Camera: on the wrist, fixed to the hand. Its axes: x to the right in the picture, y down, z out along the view.
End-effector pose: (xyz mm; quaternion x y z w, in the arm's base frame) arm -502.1 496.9 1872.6 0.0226 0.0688 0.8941 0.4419
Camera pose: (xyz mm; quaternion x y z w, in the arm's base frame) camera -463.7 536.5 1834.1 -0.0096 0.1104 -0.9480 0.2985
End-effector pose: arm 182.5 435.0 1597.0 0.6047 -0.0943 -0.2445 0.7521
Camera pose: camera 188.2 447.9 1531.2 0.2446 -0.4576 0.3213 0.7922
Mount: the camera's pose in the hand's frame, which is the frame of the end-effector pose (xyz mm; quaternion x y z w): 8.8 -59.5 -30.1 -0.1529 -0.0154 0.6890 0.7083
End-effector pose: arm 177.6 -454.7 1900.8 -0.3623 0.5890 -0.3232 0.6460
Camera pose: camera 149.0 -496.2 1945.4 0.0455 0.7063 0.3118 0.6339
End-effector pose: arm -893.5 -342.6 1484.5 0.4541 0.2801 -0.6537 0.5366
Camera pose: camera -941.7 -304.9 1456.5 0.4225 -0.0228 -0.0575 0.9042
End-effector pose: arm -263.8 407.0 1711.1 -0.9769 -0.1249 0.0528 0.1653
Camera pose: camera -264.5 454.4 1758.8 0.8024 -0.5740 -0.1472 0.0706
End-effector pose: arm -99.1 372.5 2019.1 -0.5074 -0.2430 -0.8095 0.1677
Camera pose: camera -156.0 404.4 2002.7 -0.5649 0.2987 -0.4872 0.5952
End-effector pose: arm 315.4 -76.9 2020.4 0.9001 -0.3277 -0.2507 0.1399
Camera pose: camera 368.5 -35.7 2017.6 0.3865 -0.8161 -0.1451 0.4044
